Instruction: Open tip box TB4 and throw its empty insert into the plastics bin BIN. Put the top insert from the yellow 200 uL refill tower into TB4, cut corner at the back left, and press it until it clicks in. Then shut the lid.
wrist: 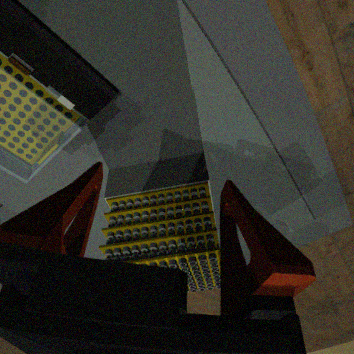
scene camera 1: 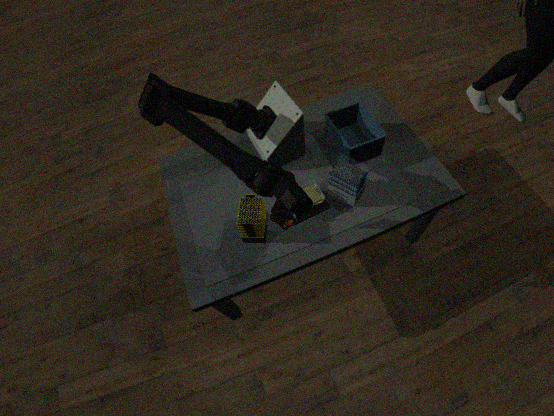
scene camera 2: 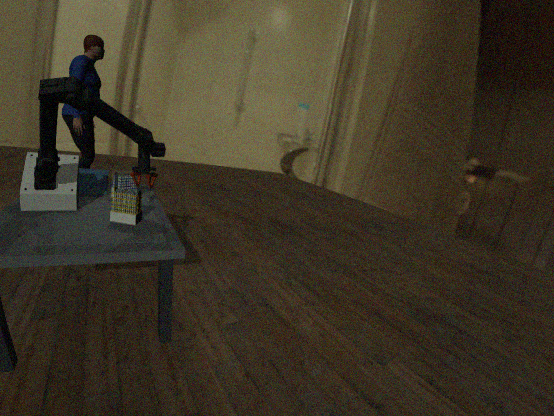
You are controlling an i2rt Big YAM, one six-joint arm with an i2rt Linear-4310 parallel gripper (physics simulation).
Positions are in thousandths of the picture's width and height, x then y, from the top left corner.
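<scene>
Gripper (wrist: 462, 501) open, holding nothing. Blue bin (scene camera 1: 636, 316), (scene camera 2: 165, 436). Tip box TB4 (wrist: 179, 258).
</scene>
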